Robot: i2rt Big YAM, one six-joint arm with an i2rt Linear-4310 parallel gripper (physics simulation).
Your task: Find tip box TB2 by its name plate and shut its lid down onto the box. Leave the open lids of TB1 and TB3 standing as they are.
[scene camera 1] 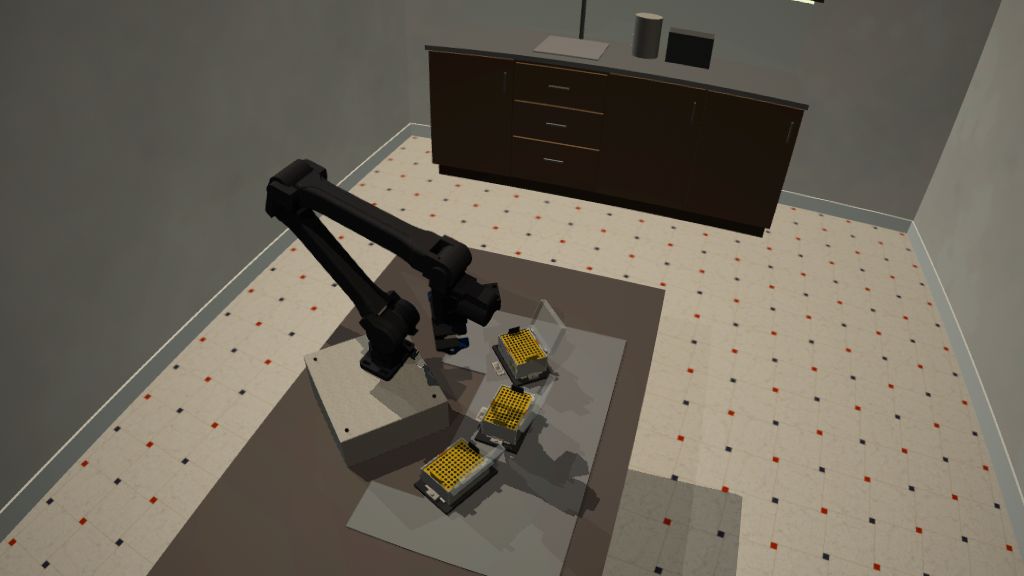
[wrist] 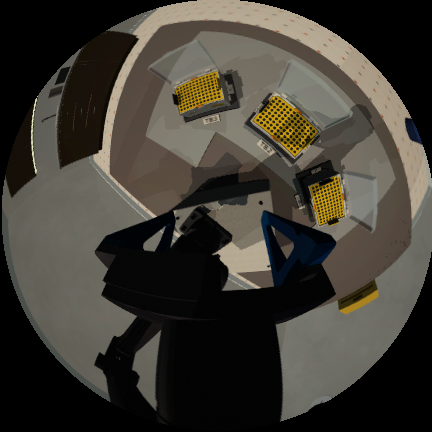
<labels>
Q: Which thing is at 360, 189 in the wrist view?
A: A clear lid.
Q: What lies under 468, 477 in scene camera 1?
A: A clear lid.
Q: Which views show the gripper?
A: Scene camera 1 and the wrist view: all of them.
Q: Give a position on a clear lid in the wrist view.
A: At 191, 58
</labels>
